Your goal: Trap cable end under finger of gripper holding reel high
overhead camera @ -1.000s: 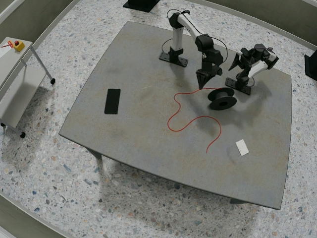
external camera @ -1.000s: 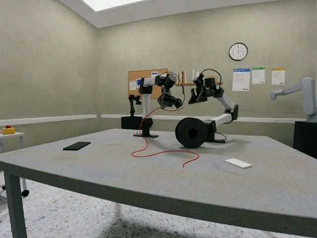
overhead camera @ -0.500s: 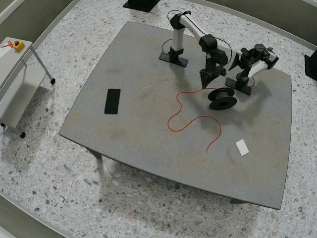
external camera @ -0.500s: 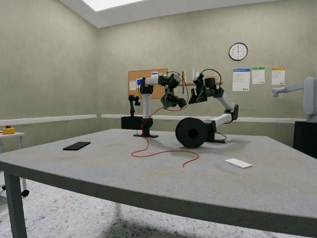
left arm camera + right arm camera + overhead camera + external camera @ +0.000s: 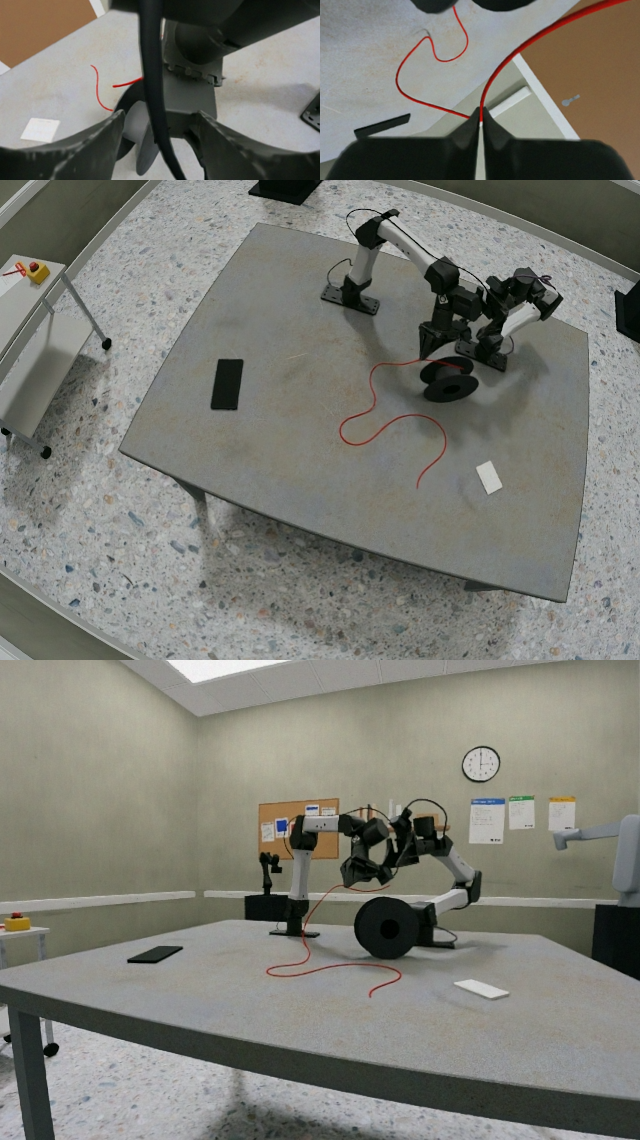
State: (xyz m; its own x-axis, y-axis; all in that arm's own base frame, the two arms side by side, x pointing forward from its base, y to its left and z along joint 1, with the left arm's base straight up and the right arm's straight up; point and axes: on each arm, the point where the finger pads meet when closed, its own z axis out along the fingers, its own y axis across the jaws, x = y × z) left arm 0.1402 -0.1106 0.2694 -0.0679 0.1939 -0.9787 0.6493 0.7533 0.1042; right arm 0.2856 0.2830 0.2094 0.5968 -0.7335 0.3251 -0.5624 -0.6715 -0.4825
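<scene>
Right now my right hand is 12 cm above the black reel, 11 cm to the right of it and 5 cm past it. The rest, counted from my right hand: white card 34 cm to the left, 21 cm below, 16 cm ahead.
The black reel lies 18 cm below my left hand and 7 cm ahead of it. Also, from my left hand: white card 28 cm ahead, 27 cm below, 24 cm to the left.
</scene>
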